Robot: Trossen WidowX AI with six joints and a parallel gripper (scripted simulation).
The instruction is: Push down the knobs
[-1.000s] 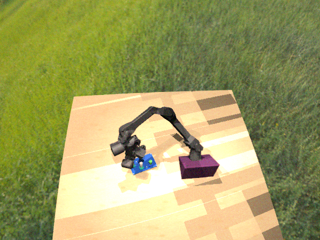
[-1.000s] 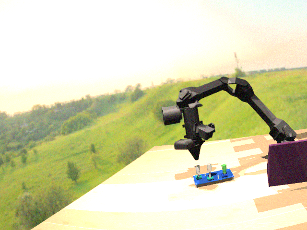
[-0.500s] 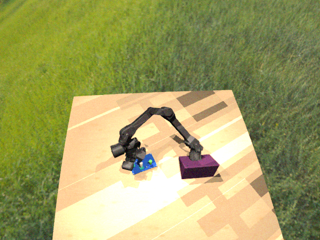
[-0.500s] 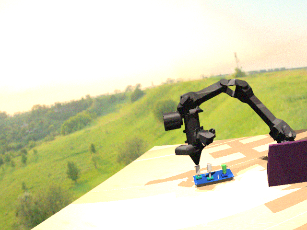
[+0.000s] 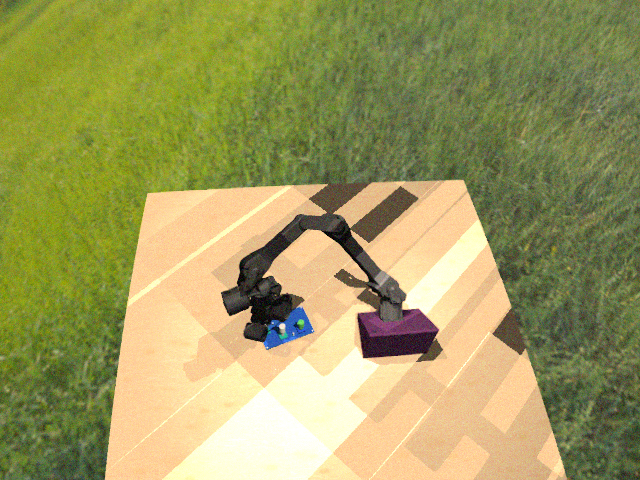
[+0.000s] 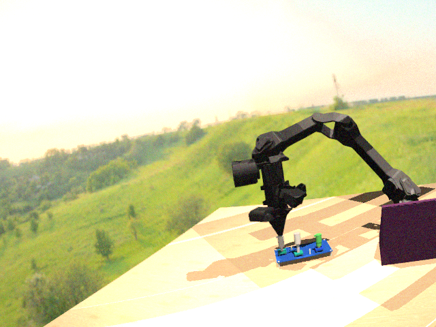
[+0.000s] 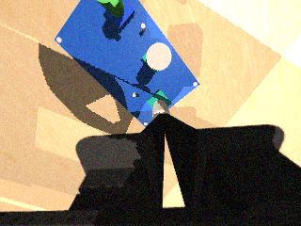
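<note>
Right now the grey knob is 20 mm below my gripper tip. Also, from my gripper tip: green knob: 110 mm behind, 20 mm below.
</note>
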